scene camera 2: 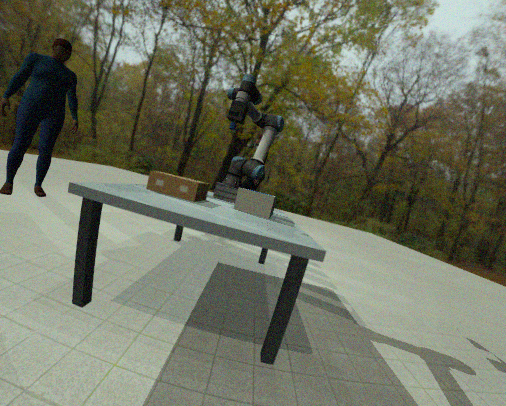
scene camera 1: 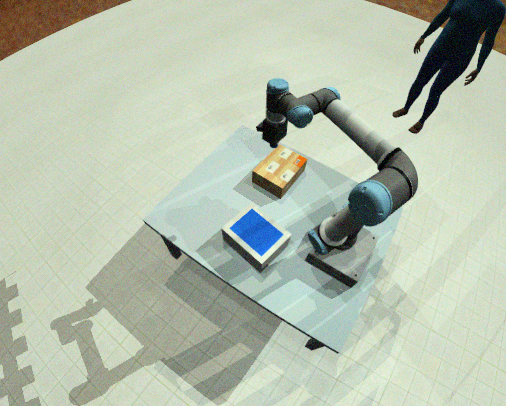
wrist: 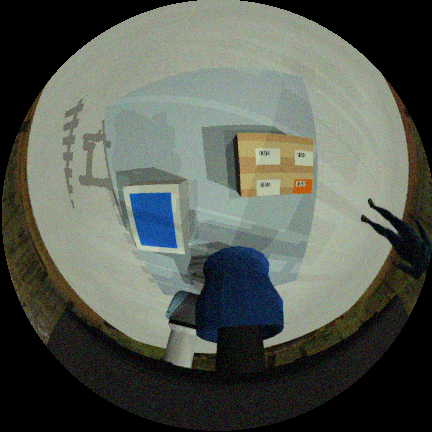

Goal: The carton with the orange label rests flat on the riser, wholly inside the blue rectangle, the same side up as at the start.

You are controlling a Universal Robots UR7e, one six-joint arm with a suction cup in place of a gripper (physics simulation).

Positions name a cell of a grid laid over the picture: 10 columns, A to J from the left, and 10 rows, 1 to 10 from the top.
Labels:
riser: scene camera 2 E5; scene camera 1 F6; wrist D5

